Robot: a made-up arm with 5 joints. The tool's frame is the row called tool. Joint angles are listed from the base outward. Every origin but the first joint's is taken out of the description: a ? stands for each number. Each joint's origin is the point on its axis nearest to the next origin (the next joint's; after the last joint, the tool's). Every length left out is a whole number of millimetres.
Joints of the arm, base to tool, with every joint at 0 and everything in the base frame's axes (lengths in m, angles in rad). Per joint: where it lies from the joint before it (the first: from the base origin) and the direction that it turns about. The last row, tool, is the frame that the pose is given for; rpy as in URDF.
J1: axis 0 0 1 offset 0 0 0.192
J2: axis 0 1 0 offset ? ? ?
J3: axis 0 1 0 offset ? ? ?
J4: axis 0 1 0 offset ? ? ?
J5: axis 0 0 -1 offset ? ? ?
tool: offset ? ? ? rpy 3.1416 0 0
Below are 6 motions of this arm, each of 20 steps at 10 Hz.
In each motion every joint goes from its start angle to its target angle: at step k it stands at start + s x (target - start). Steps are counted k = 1, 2, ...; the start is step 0. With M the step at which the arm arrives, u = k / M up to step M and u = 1 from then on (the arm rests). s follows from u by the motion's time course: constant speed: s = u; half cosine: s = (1 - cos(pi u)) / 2; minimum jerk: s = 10 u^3 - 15 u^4 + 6 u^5.
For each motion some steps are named. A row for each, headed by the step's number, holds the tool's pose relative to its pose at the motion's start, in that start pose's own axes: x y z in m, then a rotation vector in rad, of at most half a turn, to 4 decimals.
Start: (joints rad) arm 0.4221 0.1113 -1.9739 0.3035 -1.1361
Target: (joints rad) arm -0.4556 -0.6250 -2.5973 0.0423 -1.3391
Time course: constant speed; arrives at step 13
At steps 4, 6, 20:
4: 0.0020 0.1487 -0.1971 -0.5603 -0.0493 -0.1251
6: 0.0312 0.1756 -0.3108 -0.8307 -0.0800 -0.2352
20: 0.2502 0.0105 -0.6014 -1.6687 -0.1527 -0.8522

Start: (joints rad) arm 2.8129 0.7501 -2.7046 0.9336 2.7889
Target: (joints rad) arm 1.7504 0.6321 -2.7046 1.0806 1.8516
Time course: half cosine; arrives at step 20
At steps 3, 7, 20:
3: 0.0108 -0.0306 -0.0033 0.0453 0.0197 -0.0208
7: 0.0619 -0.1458 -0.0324 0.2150 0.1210 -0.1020
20: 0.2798 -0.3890 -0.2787 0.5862 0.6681 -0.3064

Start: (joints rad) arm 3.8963 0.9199 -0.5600 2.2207 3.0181
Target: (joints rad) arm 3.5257 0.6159 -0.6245 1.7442 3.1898
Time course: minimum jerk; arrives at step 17
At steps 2, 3, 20:
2: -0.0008 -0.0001 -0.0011 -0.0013 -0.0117 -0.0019
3: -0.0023 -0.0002 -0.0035 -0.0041 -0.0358 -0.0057
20: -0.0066 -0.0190 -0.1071 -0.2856 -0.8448 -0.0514

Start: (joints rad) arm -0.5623 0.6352 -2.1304 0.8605 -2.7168
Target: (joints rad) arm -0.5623 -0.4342 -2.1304 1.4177 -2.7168
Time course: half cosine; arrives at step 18
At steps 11, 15, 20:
11: 0.0094 -0.0043 -0.3498 -0.1416 -0.3131 0.0000
15: 0.0677 -0.0306 -0.4672 -0.1970 -0.4354 0.0000
20: 0.0867 -0.0392 -0.4937 -0.2111 -0.4667 0.0000

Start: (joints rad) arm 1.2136 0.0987 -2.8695 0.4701 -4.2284
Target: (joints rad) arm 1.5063 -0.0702 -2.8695 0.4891 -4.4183
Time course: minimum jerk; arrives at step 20
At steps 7, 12, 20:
7: -0.0158 -0.0142 -0.0153 0.0091 -0.0609 0.0022
12: -0.0370 -0.0443 -0.0467 0.0353 -0.1710 0.0114
20: -0.0445 -0.0675 -0.0701 0.0606 -0.2439 0.0223

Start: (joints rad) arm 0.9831 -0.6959 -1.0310 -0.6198 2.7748
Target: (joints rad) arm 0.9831 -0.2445 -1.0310 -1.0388 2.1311
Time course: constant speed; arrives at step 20
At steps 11, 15, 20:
11: 0.0677 0.0260 0.0278 -0.0093 0.0153 -0.3540
15: 0.0936 0.0359 0.0335 -0.0140 0.0201 -0.4828
20: 0.1263 0.0485 0.0372 -0.0209 0.0254 -0.6436

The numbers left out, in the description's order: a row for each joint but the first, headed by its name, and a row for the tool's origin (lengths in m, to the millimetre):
J2: 0 0 0
J3: 0.043 0 0.229
J4: 0.049 0 -0.218
J5: 0.118 0 -0.151
tool: 0 0 0

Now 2 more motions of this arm.
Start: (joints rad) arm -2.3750 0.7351 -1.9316 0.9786 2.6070
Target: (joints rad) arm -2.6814 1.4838 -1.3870 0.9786 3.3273
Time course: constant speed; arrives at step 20
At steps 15, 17, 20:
15: 0.3130 0.1028 0.2941 -0.3203 0.9359 0.7270
17: 0.3585 0.1340 0.3069 -0.3439 1.0738 0.8068
20: 0.4226 0.1861 0.3136 -0.3709 1.2871 0.9123

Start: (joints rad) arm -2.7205 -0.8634 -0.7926 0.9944 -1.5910
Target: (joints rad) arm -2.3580 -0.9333 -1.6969 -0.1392 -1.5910
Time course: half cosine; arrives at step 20
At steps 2, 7, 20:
2: 0.0021 0.0091 -0.0113 -0.0517 0.0046 -0.0069
7: 0.0203 0.0714 -0.1469 -0.5765 0.0699 -0.0584
20: -0.0513 -0.0858 -0.5302 -2.0890 0.3919 0.0632

